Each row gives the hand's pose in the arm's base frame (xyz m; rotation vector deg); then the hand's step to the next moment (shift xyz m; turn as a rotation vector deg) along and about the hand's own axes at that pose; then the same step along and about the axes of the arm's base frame.
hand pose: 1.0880 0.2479 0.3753 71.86 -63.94 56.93
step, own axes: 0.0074 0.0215 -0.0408 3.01 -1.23 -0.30
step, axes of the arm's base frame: -0.0162 0.0421 0.0121 1.82 0.11 2.71
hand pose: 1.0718 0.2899 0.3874 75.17 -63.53 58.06
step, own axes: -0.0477 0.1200 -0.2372 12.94 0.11 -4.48
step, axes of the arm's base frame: -0.1187 0.2423 -0.0114 2.63 3.79 12.89
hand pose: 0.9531 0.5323 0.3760 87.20 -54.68 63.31
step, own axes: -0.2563 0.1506 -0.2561 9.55 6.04 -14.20
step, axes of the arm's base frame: -0.2596 0.2313 -0.1819 -5.68 12.24 12.13
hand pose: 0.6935 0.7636 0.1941 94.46 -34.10 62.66
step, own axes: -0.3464 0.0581 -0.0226 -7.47 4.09 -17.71
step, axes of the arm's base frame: -0.2159 -0.0434 -0.2745 -13.31 14.03 -3.50
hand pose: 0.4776 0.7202 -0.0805 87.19 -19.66 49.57
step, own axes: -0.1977 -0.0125 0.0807 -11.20 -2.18 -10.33
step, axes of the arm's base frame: -0.0988 -0.1287 -0.1393 -9.28 7.06 -10.05
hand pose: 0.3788 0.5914 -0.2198 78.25 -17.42 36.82
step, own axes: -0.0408 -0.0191 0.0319 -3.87 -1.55 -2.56
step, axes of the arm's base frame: -0.0160 -0.0422 -0.0317 -2.57 1.41 -3.91
